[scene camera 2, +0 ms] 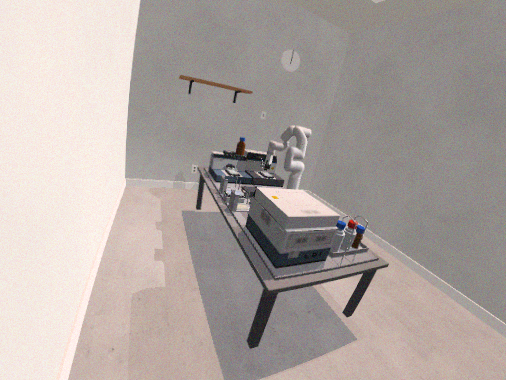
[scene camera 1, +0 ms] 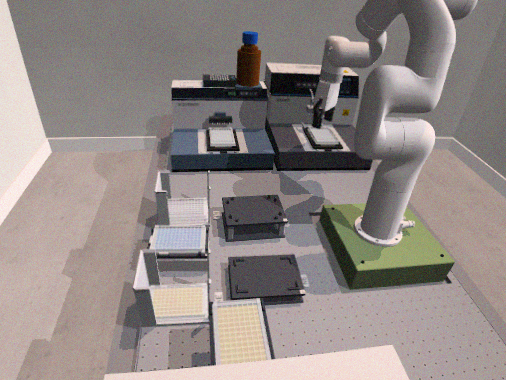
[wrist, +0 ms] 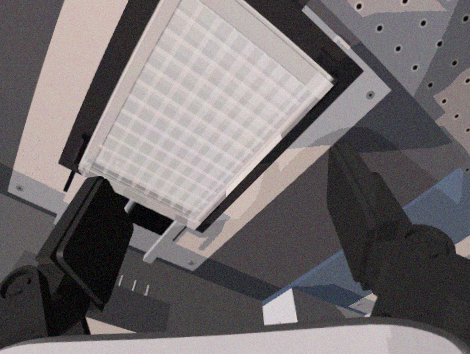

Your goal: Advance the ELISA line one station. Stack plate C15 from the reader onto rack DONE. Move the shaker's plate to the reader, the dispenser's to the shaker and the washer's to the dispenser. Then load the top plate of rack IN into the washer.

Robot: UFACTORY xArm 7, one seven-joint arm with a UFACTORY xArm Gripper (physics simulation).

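Pixels of known places: gripper, fingertip midpoint: [scene camera 2: 266, 169] [scene camera 1: 322, 124] [wrist: 220, 188]; arm's base, origin of the base link: [scene camera 1: 377, 231].
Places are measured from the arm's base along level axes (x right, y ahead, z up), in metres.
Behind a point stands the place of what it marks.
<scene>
My gripper [scene camera 1: 318, 122] @(x 0.464, y 0.020, z 0.096 m) [wrist: 220, 188] @(x 0.464, y 0.020, z 0.096 m) is open and empty, low over the dark-based right back instrument [scene camera 1: 320, 160] @(x 0.387, y 0.032, z -0.010 m), which appears to be the washer. Its pale plate [scene camera 1: 323, 136] @(x 0.454, y 0.009, z 0.052 m) [wrist: 210, 110] @(x 0.458, y 0.008, z 0.048 m) lies in a black nest, skewed to the fingers in the wrist view; the left finger is near one corner. Another pale plate [scene camera 1: 222, 137] @(x 0.470, y 0.377, z 0.044 m) sits on the blue-based instrument [scene camera 1: 220, 160] @(x 0.401, y 0.388, z -0.009 m), apparently the dispenser. A blue plate [scene camera 1: 179, 238] @(x 0.005, y 0.516, z 0.012 m) lies between two racks, apparently on the shaker. The far rack [scene camera 1: 162, 202] @(x 0.116, y 0.561, z 0.038 m) holds a pale plate [scene camera 1: 188, 210] @(x 0.153, y 0.497, z -0.022 m); the near rack [scene camera 1: 146, 300] @(x -0.185, y 0.573, z 0.036 m) holds a yellow plate [scene camera 1: 180, 302] @(x -0.142, y 0.515, z -0.036 m). Another yellow plate [scene camera 1: 240, 330] @(x -0.291, y 0.408, z 0.079 m) lies on the reader's carrier.
Two black platforms [scene camera 1: 254, 209] @(x 0.107, y 0.317, z 0.008 m) [scene camera 1: 266, 276] @(x -0.104, y 0.321, z -0.019 m) stand mid-table; the farther one is raised. An amber bottle [scene camera 1: 248, 65] @(x 0.621, y 0.275, z 0.255 m) [scene camera 2: 241, 147] @(x 0.622, y 0.278, z 0.263 m) stands atop the blue-based instrument. The white-topped reader [scene camera 2: 295, 207] @(x -0.667, y 0.478, z 0.218 m) and capped bottles [scene camera 2: 349, 235] @(x -0.724, y 0.051, z 0.058 m) are at the near end. Slim posts rise along the racks.
</scene>
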